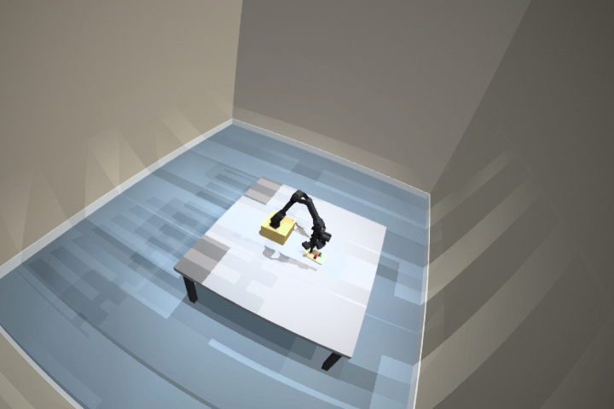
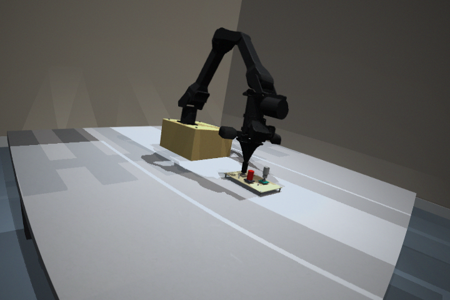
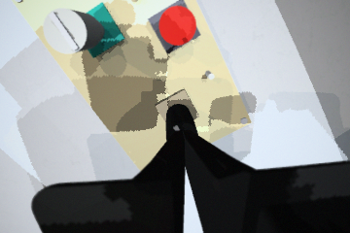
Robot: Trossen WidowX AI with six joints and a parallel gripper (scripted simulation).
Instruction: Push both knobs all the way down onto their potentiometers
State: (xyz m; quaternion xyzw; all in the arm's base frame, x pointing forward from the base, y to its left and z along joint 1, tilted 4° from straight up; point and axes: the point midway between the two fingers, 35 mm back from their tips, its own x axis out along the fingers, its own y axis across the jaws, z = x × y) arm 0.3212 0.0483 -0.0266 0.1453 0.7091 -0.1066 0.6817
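Now: the black knob 1 cm below my gripper tip. Round my gripper tip: grey knob (7 cm ahead, 2 cm to the left).
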